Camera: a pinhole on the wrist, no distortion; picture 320 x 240 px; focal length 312.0 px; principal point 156.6 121.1 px. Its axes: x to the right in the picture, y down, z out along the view. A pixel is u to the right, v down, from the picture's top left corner.
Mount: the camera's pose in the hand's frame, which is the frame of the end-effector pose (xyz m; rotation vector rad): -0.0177 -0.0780 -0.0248 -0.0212 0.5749 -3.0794
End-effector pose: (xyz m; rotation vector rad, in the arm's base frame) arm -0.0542 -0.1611 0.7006 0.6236 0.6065 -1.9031
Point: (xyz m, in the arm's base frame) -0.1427 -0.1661 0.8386
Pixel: 244 47
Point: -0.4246 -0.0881 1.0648
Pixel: outside the picture
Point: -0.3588 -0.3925 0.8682
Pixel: 19 125
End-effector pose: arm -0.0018 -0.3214 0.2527 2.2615 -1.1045 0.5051
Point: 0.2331 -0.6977 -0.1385
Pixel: 71 31
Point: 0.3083 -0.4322 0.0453
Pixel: 19 188
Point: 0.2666 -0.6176 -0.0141
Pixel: 17 60
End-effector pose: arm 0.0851 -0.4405 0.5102 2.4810 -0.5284 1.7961
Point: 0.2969 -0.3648 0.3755
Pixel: 249 44
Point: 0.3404 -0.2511 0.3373
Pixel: 284 158
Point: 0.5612 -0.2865 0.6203
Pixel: 14 169
